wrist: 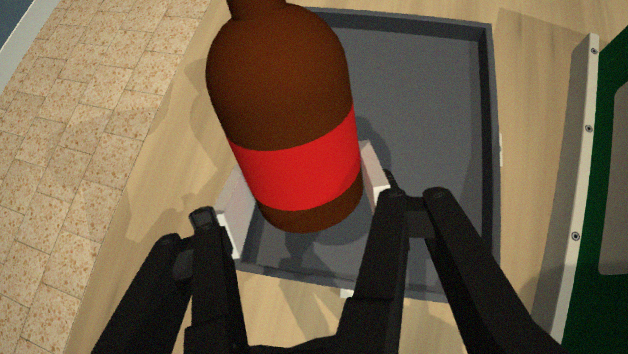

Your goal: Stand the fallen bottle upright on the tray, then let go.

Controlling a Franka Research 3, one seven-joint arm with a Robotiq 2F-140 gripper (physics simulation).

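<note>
A brown bottle with a red label is in the middle left of the wrist view, its neck pointing to the top edge and its base toward the gripper. My gripper is shut on the bottle, one pale fingertip pad on each side of its lower part. The bottle is over the left part of the dark grey tray. Shadows lie on the tray by the base; whether the base touches the tray cannot be told. The top of the neck is cut off by the view.
The tray's raised rim runs around it on a light wooden table. A green object with a pale, bolted edge strip stands at the right. A tiled floor lies beyond the table at the left.
</note>
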